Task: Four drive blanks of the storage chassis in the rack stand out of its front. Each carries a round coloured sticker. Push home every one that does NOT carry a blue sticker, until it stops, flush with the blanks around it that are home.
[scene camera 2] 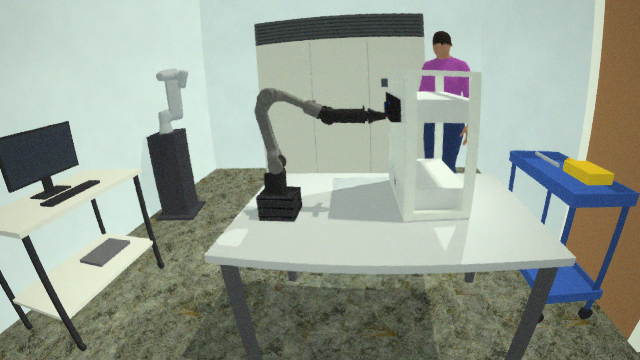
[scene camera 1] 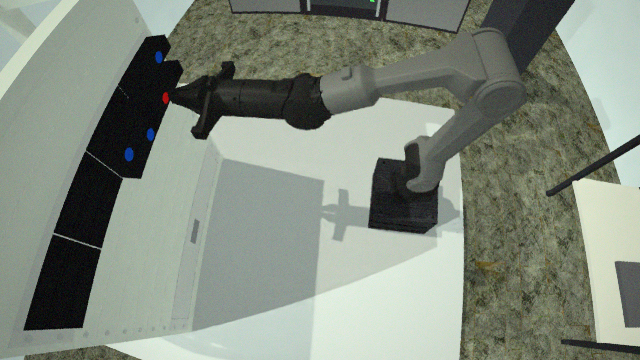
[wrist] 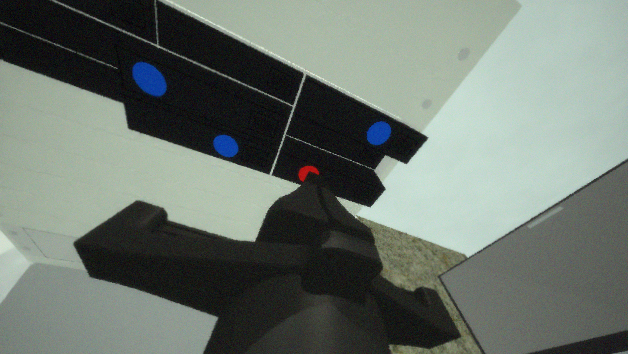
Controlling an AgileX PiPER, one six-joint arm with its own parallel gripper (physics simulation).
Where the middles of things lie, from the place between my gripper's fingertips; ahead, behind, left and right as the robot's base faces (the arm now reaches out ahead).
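Labels:
As for the white rack (scene camera 2: 417,184), my hand is 13 cm to the right of it and 21 cm short of it, and my hand is also 11 cm above it.

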